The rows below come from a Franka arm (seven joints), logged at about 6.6 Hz.
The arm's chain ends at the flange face. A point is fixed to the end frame.
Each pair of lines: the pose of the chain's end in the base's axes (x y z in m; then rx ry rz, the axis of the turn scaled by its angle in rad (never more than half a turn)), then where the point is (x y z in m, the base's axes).
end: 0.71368 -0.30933 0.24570 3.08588 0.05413 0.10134
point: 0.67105 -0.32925 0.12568
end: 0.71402 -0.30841 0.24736 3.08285 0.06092 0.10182
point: 0.67151 -0.32888 0.12739
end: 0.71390 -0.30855 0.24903 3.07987 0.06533 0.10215
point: 0.67148 -0.32949 0.12911
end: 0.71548 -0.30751 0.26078 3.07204 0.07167 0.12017
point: 0.67458 -0.32947 0.14051
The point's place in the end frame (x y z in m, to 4 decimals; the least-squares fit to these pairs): -0.0510 0.0119 0.1178
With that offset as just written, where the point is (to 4 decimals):
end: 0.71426 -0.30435 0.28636 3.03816 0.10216 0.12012
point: 0.6739 -0.3311 0.1669
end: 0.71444 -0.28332 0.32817 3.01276 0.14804 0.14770
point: 0.6772 -0.3140 0.2086
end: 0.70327 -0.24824 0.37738 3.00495 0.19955 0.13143
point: 0.6656 -0.2811 0.2586
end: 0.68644 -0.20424 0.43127 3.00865 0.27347 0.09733
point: 0.6473 -0.2384 0.3133
